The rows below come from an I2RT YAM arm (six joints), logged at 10 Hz.
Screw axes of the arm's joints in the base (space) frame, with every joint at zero. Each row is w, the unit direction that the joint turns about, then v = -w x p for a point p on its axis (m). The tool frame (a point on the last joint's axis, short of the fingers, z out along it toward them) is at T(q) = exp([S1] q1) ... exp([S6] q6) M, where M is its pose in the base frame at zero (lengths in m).
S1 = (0, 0, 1, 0, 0, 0)
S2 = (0, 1, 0, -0.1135, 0, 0.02)
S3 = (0, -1, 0, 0.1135, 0, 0.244)
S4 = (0, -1, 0, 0.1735, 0, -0.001)
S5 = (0, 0, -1, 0, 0.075, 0)
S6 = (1, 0, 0, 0, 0.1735, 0)
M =
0 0 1 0.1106
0 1 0 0
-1 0 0 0.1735
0 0 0 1
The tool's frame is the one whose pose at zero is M.
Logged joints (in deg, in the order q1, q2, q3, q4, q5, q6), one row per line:
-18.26, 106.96, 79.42, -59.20, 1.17, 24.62
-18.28, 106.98, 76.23, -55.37, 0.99, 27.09
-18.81, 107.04, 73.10, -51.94, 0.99, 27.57
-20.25, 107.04, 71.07, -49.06, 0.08, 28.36
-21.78, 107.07, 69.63, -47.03, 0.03, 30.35
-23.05, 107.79, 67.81, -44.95, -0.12, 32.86
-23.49, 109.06, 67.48, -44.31, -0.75, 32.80
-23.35, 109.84, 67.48, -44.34, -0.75, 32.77
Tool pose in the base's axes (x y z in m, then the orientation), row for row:
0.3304, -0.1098, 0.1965, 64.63, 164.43, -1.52
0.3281, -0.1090, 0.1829, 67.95, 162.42, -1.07
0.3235, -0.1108, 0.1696, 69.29, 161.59, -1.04
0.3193, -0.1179, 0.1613, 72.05, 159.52, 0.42
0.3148, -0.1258, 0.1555, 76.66, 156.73, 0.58
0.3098, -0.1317, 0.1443, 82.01, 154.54, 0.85
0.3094, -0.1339, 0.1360, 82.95, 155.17, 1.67
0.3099, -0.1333, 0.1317, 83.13, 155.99, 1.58
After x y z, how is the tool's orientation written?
As a rotation vector, in degrees.
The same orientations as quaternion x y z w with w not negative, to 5 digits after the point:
0.36564, 0.93026, -0.00860, 0.02895
0.38571, 0.92196, -0.00607, 0.03434
0.39383, 0.91844, -0.00591, 0.03645
0.41124, 0.91049, 0.00240, 0.04330
0.43887, 0.89725, 0.00332, 0.04820
0.46830, 0.88246, 0.00485, 0.04402
0.47113, 0.88131, 0.00948, 0.03527
0.47010, 0.88212, 0.00893, 0.02822

